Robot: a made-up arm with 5 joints.
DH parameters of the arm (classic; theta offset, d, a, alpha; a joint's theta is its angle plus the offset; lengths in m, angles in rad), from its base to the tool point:
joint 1: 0 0.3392 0 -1.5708
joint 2: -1.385 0 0.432 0
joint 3: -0.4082 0 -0.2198 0
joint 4: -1.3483 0 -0.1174 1.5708
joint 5: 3.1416 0.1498 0 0
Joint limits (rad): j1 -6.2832..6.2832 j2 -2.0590..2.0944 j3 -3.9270..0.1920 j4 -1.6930..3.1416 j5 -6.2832..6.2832
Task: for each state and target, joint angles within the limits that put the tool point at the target. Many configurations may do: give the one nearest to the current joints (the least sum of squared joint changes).
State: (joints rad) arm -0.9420 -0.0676 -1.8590 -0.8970 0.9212
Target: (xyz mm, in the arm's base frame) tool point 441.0 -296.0 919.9
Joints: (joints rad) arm -0.5911 0.4013 -1.9654 -0.4958 0.9212
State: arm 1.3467 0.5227 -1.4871 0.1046 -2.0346
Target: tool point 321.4 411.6 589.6
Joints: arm 0.9078 0.1555 -1.0370 0.2837 -2.0346
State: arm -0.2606 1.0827 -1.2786 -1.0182 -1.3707
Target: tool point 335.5 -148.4 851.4
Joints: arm -0.4165 0.2703 -1.3284 -1.5985 -1.3707
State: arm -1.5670 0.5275 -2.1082 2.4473 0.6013
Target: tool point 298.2 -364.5 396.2
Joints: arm -0.8851 0.7741 -1.9886 2.4370 0.6013
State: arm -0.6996 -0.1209 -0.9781 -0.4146 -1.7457
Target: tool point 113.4 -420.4 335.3
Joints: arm -1.3073 0.4510 -0.4377 -0.1219 -1.7457
